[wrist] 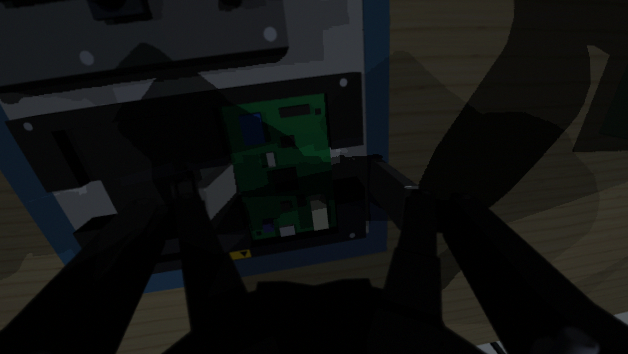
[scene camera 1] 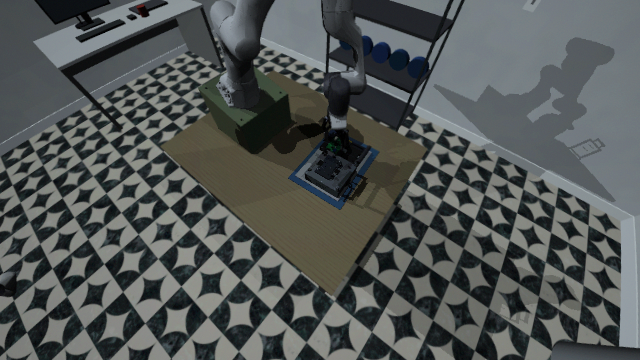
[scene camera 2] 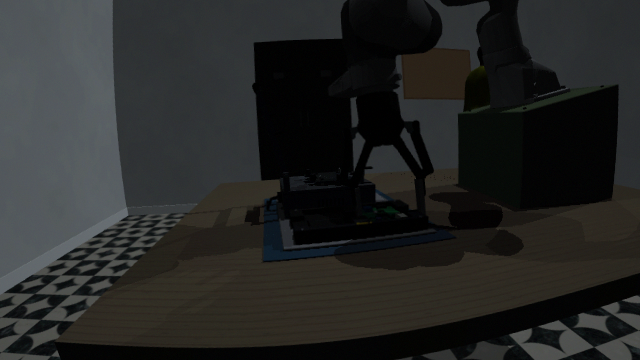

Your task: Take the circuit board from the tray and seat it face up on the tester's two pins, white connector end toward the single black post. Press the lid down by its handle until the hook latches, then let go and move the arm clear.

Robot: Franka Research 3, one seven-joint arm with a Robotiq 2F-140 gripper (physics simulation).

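The green circuit board [scene camera 2: 382,212] [wrist: 285,165] lies face up in the black tray [scene camera 2: 350,233] [wrist: 346,112]. Its white connector [wrist: 319,215] is at the end nearer the gripper's base in the wrist view. My gripper [scene camera 1: 338,144] [scene camera 2: 389,212] [wrist: 305,175] is open, pointing down, with one finger on each side of the board and a gap to each long edge. The fingertips are low, about at the tray. Nothing is held. The grey tester [scene camera 1: 325,180] [scene camera 2: 327,196] [wrist: 200,42] stands beside the tray. Its pins, black post and hook are too dark to tell apart.
Tester and tray stand on a light plate with a blue mat [scene camera 1: 299,176] [scene camera 2: 272,250] [wrist: 376,100] around it, on the wooden table [scene camera 1: 240,175] [scene camera 2: 250,300]. The green robot base block [scene camera 1: 250,122] [scene camera 2: 565,150] stands to one side. A shelf rack [scene camera 1: 395,85] is behind.
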